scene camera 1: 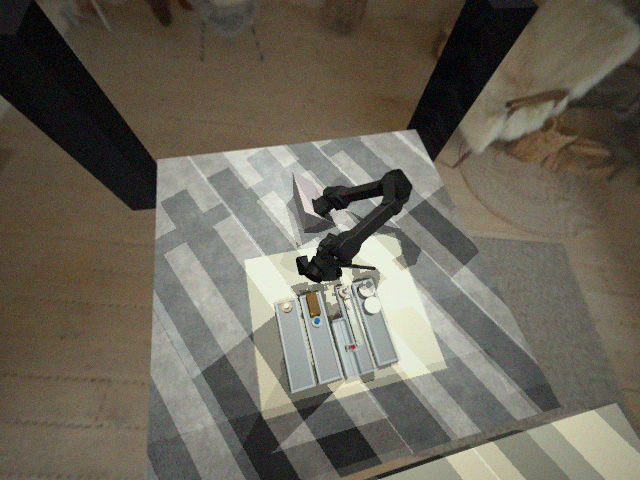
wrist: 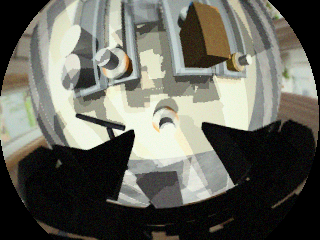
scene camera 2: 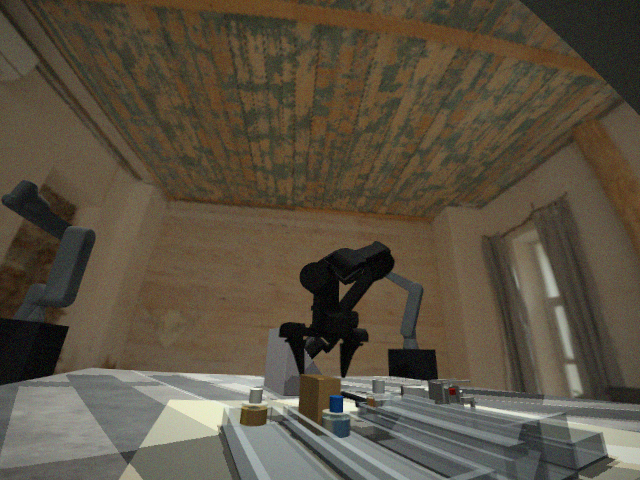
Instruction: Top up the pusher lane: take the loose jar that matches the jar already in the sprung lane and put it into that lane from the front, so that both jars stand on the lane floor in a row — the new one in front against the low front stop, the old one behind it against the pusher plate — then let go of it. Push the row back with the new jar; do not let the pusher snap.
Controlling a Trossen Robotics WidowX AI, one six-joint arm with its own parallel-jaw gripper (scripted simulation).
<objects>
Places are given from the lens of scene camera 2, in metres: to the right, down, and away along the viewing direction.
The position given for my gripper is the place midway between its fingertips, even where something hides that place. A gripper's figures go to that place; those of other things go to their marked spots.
my gripper (scene camera 2: 323,377): 0.01, 0.28, 0.51
brown box (scene camera 2: 315,390): -0.01, 0.21, 0.36
blue-capped jar (scene camera 2: 336,420): 0.02, 0.23, 0.31
</objects>
